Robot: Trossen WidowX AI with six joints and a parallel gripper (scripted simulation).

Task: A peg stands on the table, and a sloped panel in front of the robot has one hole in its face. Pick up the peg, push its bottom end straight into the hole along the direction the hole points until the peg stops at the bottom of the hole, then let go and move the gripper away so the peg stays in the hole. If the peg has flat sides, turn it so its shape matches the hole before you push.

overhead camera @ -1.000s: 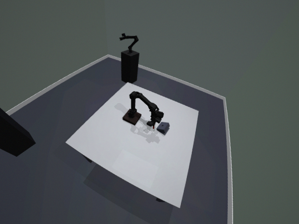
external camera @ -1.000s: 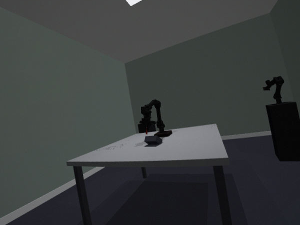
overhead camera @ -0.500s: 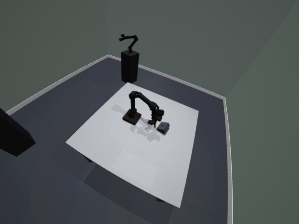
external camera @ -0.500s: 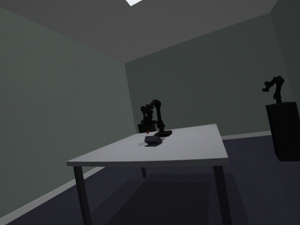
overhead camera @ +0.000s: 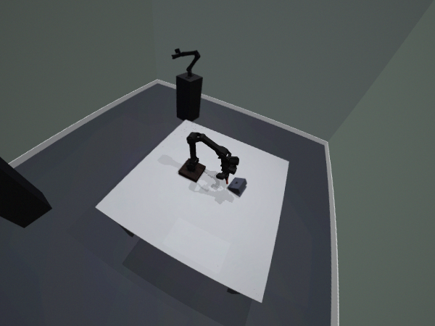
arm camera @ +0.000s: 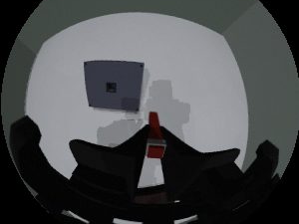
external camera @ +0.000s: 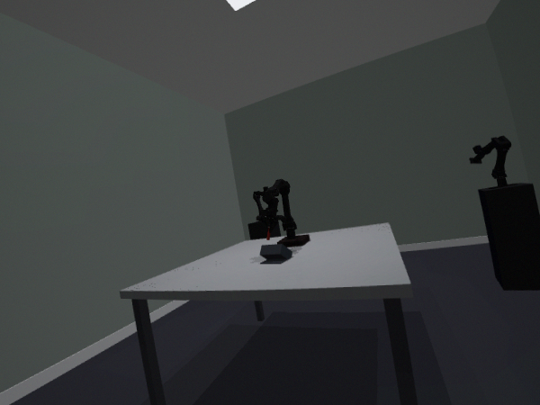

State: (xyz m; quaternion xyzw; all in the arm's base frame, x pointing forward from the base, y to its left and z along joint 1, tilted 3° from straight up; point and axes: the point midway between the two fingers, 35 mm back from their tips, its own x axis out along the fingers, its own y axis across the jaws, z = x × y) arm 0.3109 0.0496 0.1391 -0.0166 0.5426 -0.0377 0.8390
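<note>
Now: gripper tip 10 cm above the sloped panel, 8 cm to the right of it and 8 cm short of it. Also, from my gripper tip: peg: 1 cm behind, 1 cm above.
</note>
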